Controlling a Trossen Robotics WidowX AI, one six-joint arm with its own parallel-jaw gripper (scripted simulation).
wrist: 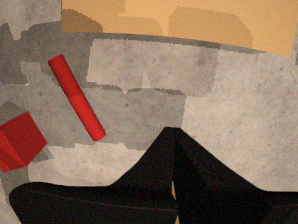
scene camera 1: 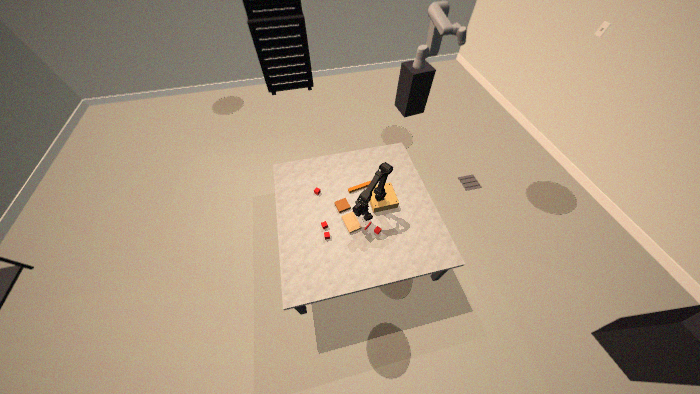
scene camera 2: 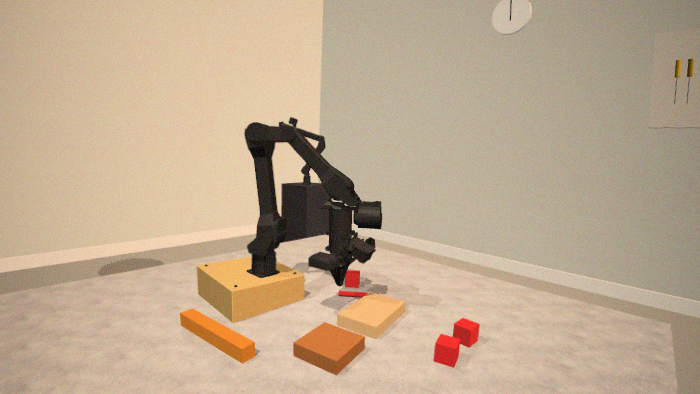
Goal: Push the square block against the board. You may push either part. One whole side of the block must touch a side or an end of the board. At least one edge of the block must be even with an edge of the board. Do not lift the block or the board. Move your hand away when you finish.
Labels:
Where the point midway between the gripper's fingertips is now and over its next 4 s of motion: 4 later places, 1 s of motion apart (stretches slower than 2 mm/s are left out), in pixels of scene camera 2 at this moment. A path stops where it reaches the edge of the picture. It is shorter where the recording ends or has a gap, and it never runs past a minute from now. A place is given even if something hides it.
My gripper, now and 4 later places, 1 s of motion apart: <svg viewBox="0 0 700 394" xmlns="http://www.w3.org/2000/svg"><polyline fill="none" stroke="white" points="339,285 371,281 389,300 387,305 386,305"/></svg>

